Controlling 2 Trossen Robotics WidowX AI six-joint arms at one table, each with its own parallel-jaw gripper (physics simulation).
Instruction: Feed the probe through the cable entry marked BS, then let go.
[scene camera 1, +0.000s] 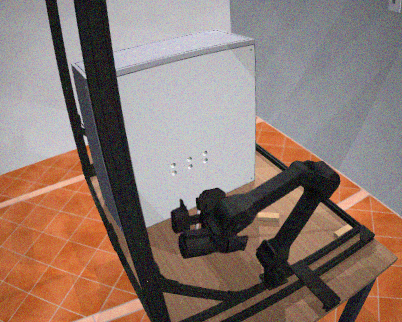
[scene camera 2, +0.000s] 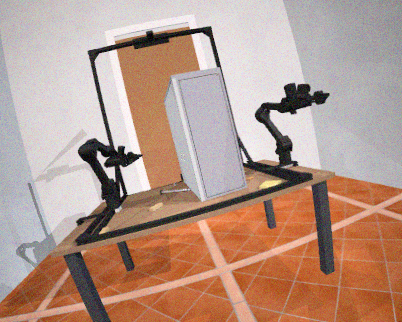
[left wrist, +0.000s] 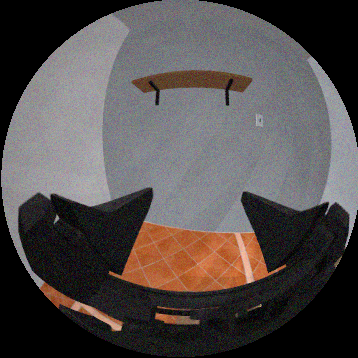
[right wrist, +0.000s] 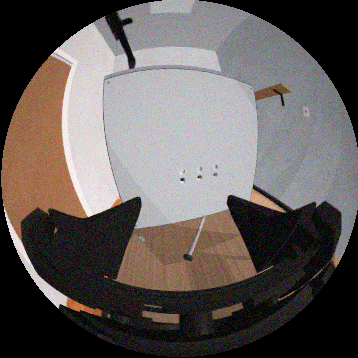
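Pixels of known places: left gripper, fingertip midpoint: (scene camera 2: 321, 95) (left wrist: 198, 194); right gripper, fingertip midpoint: (scene camera 1: 197, 196) (scene camera 2: 141, 156) (right wrist: 184, 200); left arm's base, link origin: (scene camera 2: 286, 163); right arm's base, link origin: (scene camera 1: 273, 278) (scene camera 2: 114, 207).
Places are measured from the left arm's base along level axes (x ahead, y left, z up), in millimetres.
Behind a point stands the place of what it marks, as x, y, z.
Observation:
The probe (scene camera 2: 175, 191) @(637, -174, -12) (right wrist: 196, 239) @(663, -195, -6), a thin pale rod with a dark end, lies on the table before the cabinet, its far end at the cabinet's lower edge. In scene camera 1 my right arm (scene camera 1: 310, 185) @(1026, -98, 345) mostly hides it. The cabinet (scene camera 1: 190, 105) @(553, -120, 378) (scene camera 2: 211, 135) (right wrist: 175, 120) @(550, -205, 347) is tall and pale grey, with two rows of three small round holes low on its front; no BS mark is readable. My right gripper (scene camera 2: 140, 156) @(775, -250, 231) (right wrist: 184, 200) @(775, -250, 231) is open and empty, above the table, facing the cabinet front and apart from the probe. My left gripper (scene camera 2: 327, 95) @(-10, 351, 320) (left wrist: 198, 194) @(-10, 351, 320) is open and empty, facing the wall.
A wooden block (scene camera 1: 268, 217) @(768, 26, -6) (scene camera 2: 156, 206) @(759, 43, -7) lies on the table right of the right gripper in scene camera 1; another block (scene camera 1: 343, 231) @(995, 178, -5) is near the frame's corner. A yellow piece (scene camera 2: 270, 184) @(263, 239, -9) lies right of the cabinet. A black frame post (scene camera 1: 102, 100) @(968, -493, 644) stands left.

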